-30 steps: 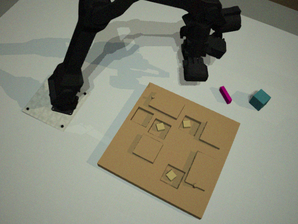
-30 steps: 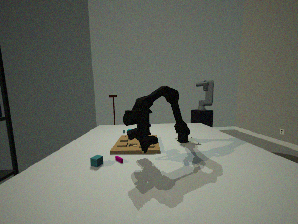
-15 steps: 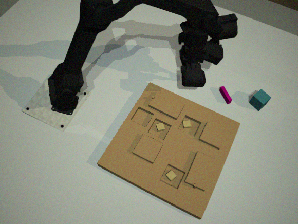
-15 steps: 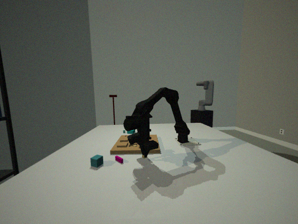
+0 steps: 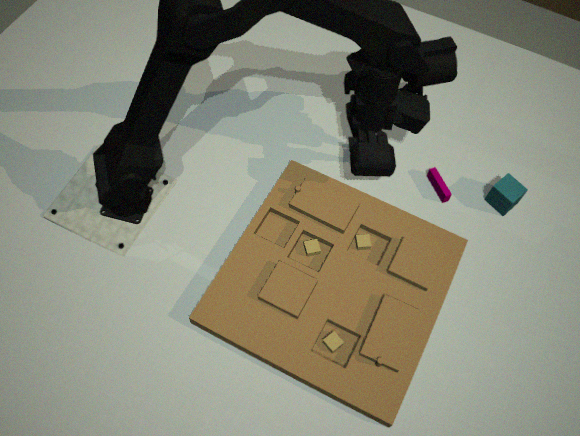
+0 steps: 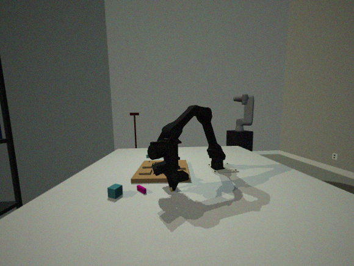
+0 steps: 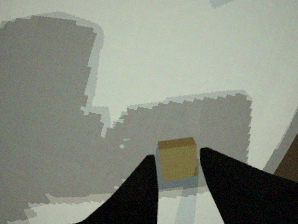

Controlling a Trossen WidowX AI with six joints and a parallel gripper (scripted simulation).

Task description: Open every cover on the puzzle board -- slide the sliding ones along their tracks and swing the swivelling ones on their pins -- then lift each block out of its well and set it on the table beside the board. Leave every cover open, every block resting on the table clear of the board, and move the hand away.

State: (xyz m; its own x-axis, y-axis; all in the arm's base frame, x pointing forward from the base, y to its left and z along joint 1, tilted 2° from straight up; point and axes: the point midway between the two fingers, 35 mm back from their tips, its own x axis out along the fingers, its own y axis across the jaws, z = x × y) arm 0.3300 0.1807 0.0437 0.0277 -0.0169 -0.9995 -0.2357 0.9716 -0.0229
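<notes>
Right now the tan puzzle board is 220 mm to the right of my gripper tip, 10 mm ahead of it and 10 mm above it. Round my gripper tip: orange block: 510 mm to the right, 100 mm behind; then teal cube: 240 mm ahead, 30 mm to the right, 10 mm above; then magenta bar: 130 mm ahead, 30 mm to the right.
</notes>
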